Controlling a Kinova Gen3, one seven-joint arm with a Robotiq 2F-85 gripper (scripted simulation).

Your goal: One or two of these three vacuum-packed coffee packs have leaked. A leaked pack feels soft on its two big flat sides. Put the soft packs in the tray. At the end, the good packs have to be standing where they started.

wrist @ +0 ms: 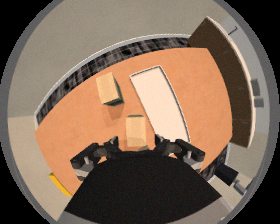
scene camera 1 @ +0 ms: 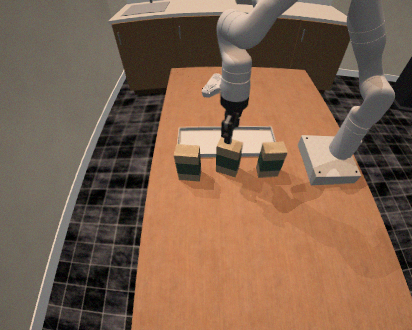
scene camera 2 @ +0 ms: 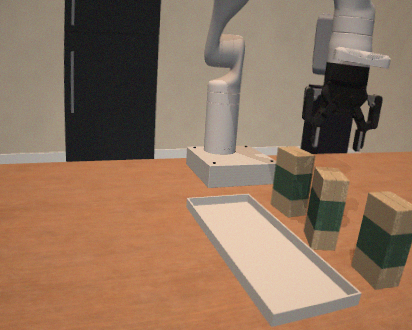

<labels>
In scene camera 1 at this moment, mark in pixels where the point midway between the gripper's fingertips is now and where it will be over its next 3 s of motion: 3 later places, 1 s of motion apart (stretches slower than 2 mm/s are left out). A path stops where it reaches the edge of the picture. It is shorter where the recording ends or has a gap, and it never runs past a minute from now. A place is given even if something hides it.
My gripper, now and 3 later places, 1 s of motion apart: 231, 134; 190, 134; 186, 146; 186, 152
</labels>
